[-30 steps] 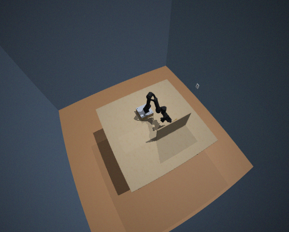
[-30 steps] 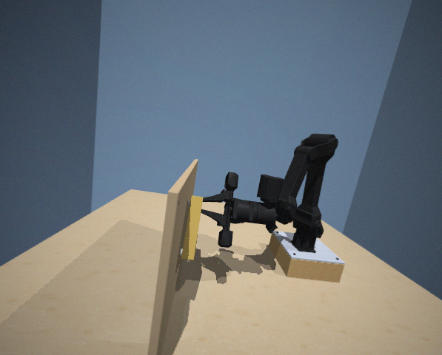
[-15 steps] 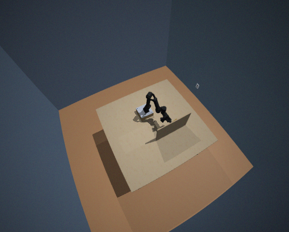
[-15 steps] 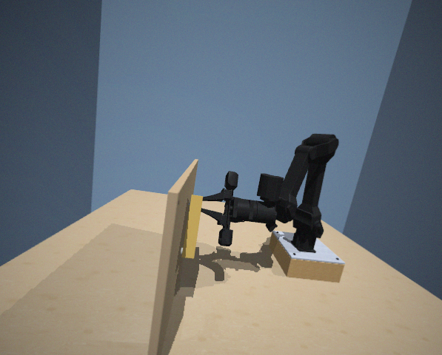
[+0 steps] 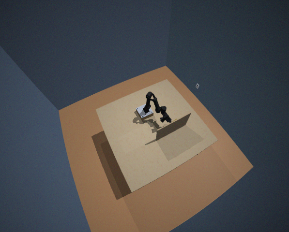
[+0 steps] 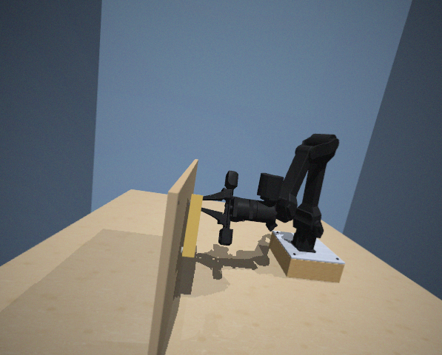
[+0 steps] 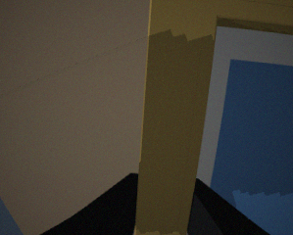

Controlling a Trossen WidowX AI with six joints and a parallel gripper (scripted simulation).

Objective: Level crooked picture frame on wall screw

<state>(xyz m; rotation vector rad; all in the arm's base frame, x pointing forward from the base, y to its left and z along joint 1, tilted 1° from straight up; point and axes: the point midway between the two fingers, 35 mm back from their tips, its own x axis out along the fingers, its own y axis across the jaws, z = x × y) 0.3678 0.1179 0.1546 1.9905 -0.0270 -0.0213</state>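
My gripper tip is now 1 cm short of the picture frame, 2 cm to the right of it and 5 cm above it. From my gripper tip the other things lie so: wooden wall panel (2 cm ahead, 2 cm to the left, 6 cm below).
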